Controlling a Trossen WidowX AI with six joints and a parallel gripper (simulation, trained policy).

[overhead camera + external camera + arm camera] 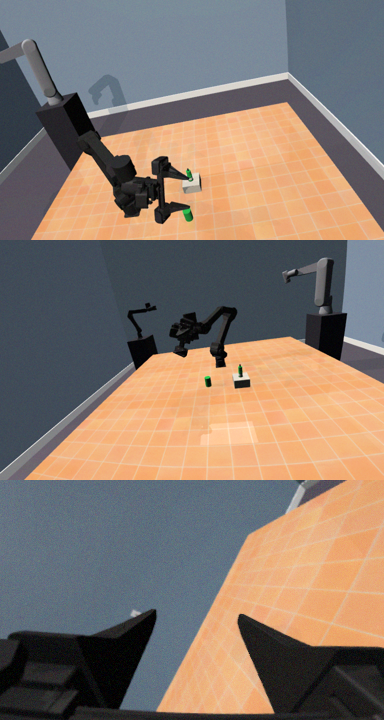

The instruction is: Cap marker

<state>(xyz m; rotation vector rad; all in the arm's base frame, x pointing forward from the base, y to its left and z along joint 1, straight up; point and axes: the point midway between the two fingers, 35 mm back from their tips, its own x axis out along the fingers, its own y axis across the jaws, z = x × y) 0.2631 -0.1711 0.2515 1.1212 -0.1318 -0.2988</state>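
My gripper tip is 60 mm past the green cap, 110 mm to the right of it and 230 mm above it. Also, from my gripper tip: holder block 40 mm behind, 270 mm to the left, 230 mm below.
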